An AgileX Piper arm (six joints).
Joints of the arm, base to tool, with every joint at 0 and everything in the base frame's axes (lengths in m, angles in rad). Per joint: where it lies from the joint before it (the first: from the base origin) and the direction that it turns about. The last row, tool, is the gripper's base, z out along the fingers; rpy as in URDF.
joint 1: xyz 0 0 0.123 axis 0 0 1
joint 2: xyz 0 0 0 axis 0 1 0
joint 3: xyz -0.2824 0 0.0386 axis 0 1 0
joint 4: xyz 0.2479 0 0.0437 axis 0.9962 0 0.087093
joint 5: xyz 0 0 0 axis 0 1 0
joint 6: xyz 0.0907 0 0.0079 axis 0.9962 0 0.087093
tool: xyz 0 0 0 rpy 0 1.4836 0
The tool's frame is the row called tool.
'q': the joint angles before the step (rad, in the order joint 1, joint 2, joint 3, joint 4, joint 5, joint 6). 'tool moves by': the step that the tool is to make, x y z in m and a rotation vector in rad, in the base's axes. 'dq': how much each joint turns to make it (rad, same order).
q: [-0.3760, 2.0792, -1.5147, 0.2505, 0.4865, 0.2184]
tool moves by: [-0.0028, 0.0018, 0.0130, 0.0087, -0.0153, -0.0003]
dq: [-0.0009, -0.0300, -0.0008, 0.0145, 0.0209, -0.0028]
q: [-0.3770, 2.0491, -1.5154, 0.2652, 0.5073, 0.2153]
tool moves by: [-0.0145, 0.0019, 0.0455, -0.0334, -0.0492, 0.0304]
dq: [-0.0113, -0.1083, -0.0003, 0.0047, 0.0576, -0.0376]
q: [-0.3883, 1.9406, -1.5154, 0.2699, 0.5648, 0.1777]
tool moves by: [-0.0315, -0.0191, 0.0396, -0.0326, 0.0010, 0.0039]
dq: [-0.0770, -0.1049, -0.0015, 0.0064, 0.1089, -0.0712]
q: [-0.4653, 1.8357, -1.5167, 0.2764, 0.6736, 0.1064]
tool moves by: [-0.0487, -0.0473, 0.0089, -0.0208, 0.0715, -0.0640]
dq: [-0.1655, -0.0577, 0.0314, -0.0041, 0.0972, -0.0955]
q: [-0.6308, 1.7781, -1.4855, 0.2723, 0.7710, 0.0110]
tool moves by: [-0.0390, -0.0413, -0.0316, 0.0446, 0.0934, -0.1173]
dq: [-0.1418, 0.0244, 0.0723, -0.0156, 0.0077, -0.0222]
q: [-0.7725, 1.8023, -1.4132, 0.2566, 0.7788, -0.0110]
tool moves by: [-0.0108, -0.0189, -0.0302, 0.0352, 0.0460, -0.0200]
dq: [-0.0550, 0.0602, 0.0264, 0.0181, -0.0204, -0.0527]
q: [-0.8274, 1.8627, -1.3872, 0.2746, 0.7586, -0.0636]
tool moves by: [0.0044, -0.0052, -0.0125, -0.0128, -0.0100, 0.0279]
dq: [-0.0034, 0.0347, 0.0024, 0.0331, -0.0429, -0.0630]
